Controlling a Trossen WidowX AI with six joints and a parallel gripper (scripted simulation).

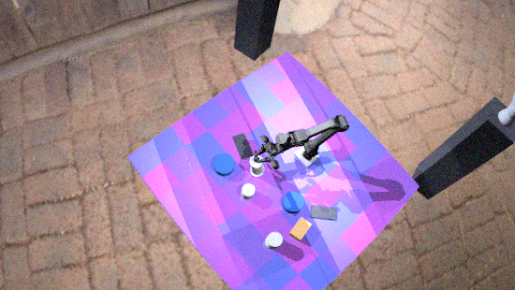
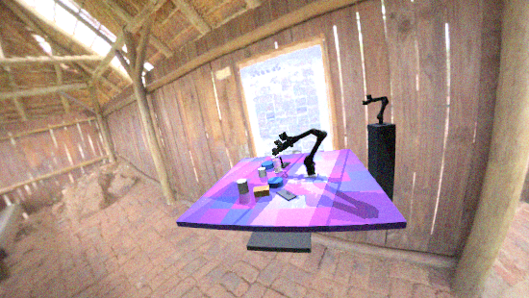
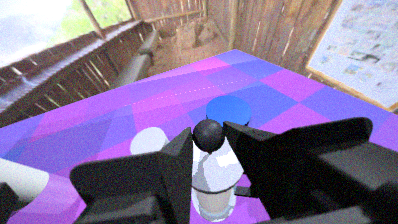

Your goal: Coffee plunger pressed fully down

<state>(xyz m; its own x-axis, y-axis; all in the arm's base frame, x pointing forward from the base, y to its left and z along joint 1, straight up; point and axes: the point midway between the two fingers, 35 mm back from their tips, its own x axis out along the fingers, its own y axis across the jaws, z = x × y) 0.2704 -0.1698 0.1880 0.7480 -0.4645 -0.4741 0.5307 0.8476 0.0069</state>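
Now: gripper tip 9 cm above the coffee press and 3 cm past it. Round my gripper tip: orange block: 41 cm to the left, 15 cm below, 11 cm ahead; white cylinder: 34 cm to the left, 25 cm ahead, 13 cm below.
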